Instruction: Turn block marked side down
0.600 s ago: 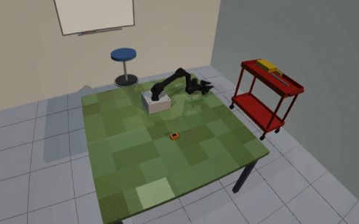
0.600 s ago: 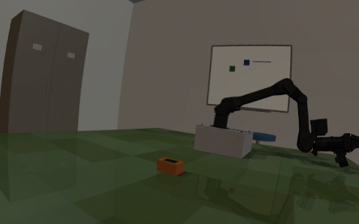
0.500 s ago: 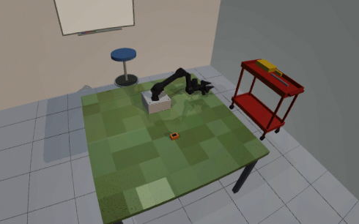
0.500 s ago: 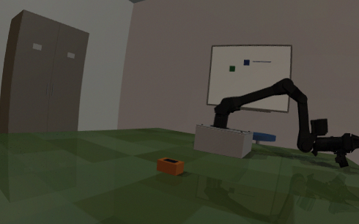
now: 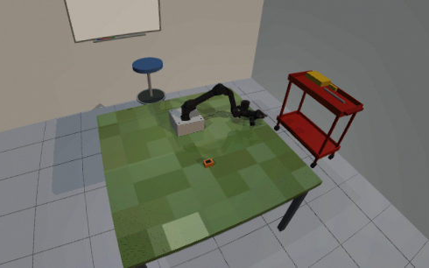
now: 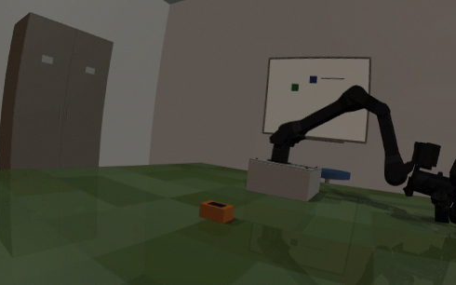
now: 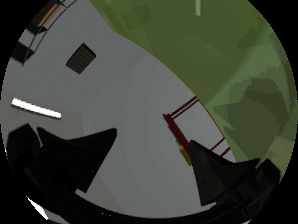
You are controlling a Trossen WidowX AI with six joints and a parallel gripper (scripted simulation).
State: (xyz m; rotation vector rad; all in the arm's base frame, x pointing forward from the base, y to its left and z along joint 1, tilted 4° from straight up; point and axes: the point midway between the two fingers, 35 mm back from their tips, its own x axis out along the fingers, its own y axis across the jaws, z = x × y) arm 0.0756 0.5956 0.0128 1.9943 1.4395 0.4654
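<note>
Now: gripper tip 300 mm short of the orange block, 550 mm to the left of it and 70 mm above it.
</note>
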